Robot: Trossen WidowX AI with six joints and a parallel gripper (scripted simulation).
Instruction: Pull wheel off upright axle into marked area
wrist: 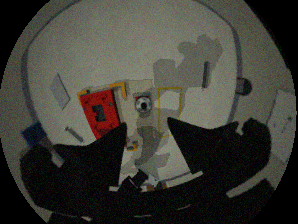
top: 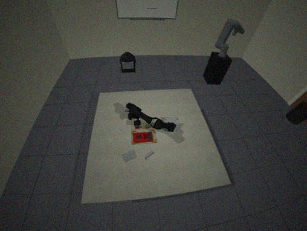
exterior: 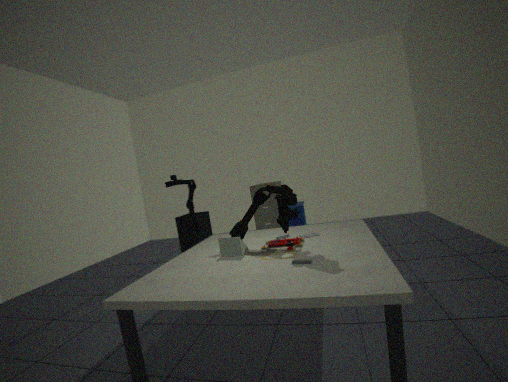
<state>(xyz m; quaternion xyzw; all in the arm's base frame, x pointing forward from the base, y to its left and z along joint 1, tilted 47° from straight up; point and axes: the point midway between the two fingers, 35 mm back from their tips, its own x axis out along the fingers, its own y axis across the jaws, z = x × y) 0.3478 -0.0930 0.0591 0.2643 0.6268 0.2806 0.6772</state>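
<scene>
Now: gripper tip 70 mm above the grey wheel and 10 mm short of it. Round my gripper tip: thin grey piece (240 mm to the right, 110 mm ahead, 100 mm below); then upright axle (80 mm below, 10 mm ahead).
</scene>
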